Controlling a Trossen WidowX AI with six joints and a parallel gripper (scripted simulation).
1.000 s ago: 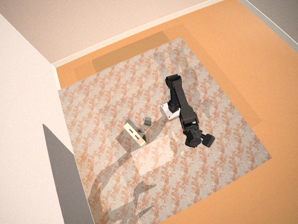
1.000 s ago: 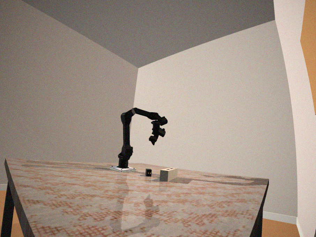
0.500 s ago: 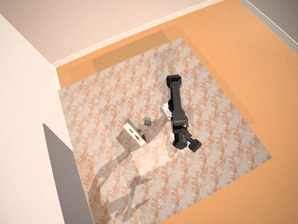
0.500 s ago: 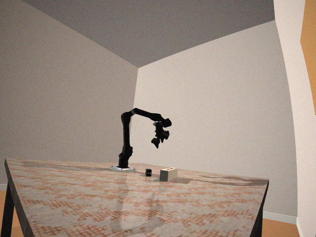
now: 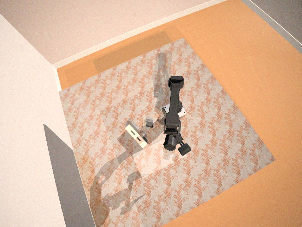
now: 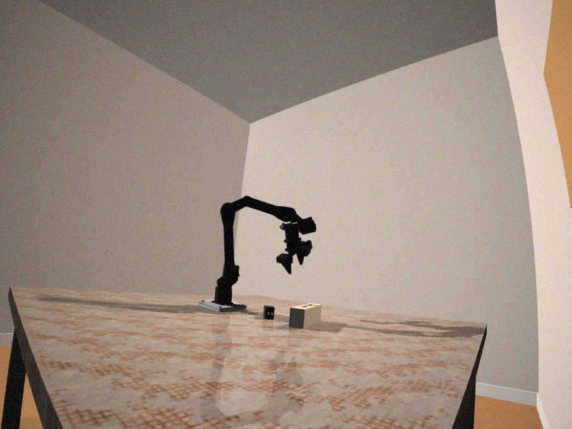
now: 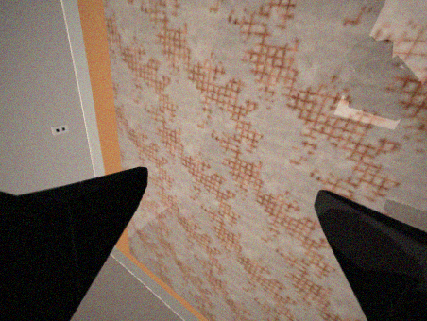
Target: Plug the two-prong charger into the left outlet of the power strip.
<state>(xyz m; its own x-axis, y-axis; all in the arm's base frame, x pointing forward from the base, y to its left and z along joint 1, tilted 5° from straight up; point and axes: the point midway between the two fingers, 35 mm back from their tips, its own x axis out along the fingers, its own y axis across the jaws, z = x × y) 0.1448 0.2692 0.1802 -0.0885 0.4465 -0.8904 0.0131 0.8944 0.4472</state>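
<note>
Right now the dark grey two-prong charger is 100 mm ahead of my gripper tip, 290 mm to the right of it and 160 mm below it.
</note>
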